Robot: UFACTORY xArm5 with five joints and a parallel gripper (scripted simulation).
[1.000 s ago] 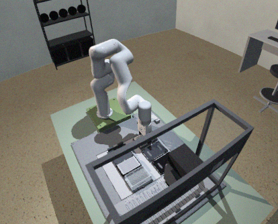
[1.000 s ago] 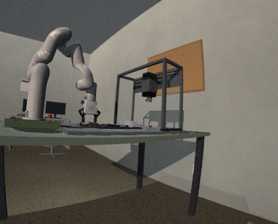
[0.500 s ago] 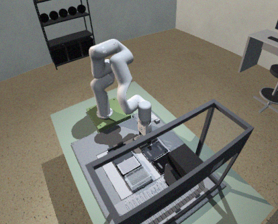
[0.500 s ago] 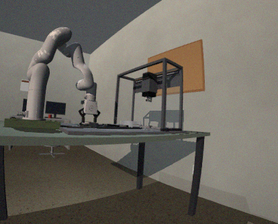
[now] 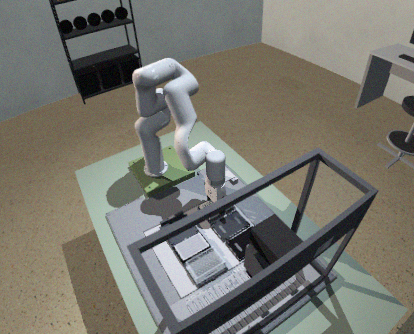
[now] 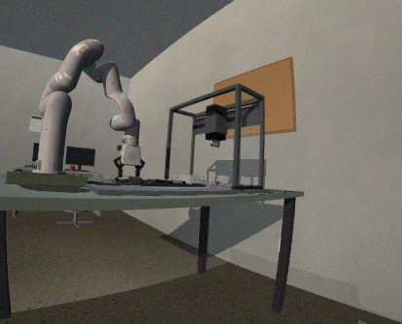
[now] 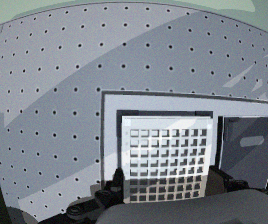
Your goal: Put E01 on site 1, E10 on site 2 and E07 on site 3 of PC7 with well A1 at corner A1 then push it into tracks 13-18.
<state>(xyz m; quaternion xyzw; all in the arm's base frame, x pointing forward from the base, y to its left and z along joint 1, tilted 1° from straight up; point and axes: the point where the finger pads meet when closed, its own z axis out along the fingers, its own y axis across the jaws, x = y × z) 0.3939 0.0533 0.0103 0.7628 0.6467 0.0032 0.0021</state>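
Right now my hand is 1 cm above the 96-well plate E01. From my hand the other things lie so: nest S3: 22 cm ahead, 4 cm to the right, 2 cm below; nest S2: 11 cm ahead, 2 cm to the right, 2 cm below; plate carrier PC7: 21 cm to the right, 8 cm ahead, 1 cm below.
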